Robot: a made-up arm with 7 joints.
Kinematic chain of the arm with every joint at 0, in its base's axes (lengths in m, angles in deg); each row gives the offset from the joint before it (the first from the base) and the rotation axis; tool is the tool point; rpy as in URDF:
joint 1: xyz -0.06 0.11 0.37 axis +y
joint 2: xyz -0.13 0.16 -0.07 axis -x
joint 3: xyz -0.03 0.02 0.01 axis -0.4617 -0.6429 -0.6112
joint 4: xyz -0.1 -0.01 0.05 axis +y
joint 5: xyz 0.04 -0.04 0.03 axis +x
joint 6: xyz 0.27 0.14 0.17 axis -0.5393 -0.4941 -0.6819
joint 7: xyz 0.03 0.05 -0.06 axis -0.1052 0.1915 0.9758
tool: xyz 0.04 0 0.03 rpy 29.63 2.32 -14.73
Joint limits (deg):
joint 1: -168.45..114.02
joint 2: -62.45..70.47
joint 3: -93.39..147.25
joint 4: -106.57..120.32
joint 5: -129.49..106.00
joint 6: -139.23..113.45
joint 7: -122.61..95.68
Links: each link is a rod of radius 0.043 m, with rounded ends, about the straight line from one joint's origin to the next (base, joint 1, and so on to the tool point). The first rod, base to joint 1, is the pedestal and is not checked.
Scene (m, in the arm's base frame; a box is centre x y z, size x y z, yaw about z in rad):
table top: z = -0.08
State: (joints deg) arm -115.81 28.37 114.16 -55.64 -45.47 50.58 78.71
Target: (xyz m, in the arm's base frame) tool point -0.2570 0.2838 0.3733
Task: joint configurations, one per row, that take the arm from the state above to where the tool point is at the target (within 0.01 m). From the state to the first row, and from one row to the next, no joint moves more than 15 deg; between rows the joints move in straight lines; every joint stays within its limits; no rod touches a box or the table.
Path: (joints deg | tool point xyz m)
1: -112.98 23.87 107.30 -42.53 -50.21 46.55 80.33 | -0.0917 0.6686 0.2631
2: -110.14 19.36 100.45 -29.42 -54.94 42.53 81.96 | -0.2096 0.5571 0.2581
3: -107.31 14.86 93.59 -16.31 -59.68 38.50 83.58 | -0.2698 0.4188 0.3016
4: -104.47 10.36 86.74 -3.20 -64.41 34.48 85.20 | -0.2570 0.2838 0.3733

